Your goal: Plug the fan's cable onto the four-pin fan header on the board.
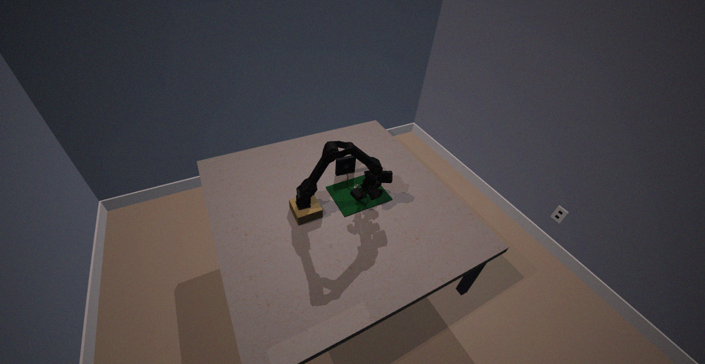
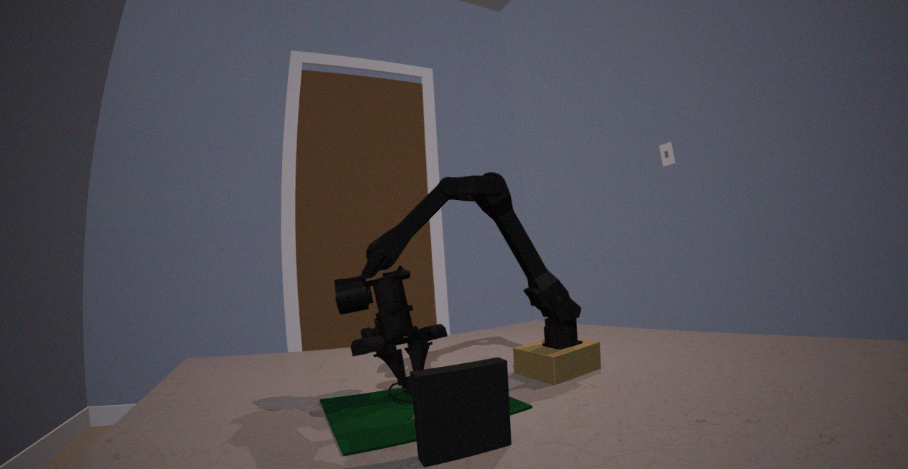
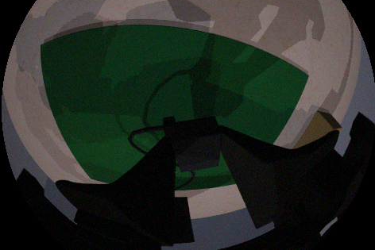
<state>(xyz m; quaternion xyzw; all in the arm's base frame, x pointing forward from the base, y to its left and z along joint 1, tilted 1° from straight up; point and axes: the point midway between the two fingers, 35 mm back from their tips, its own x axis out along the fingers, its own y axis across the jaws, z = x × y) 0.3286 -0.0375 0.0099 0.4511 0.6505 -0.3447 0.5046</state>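
Now: the green board 6 cm to the left of my gripper tip, 4 cm below it and 1 cm ahead of it. Also, from my gripper tip: black fan plug 1 cm to the left; then black fan 24 cm to the left, 3 cm above; then pale four-pin header 10 cm to the left, 3 cm below, 1 cm ahead.
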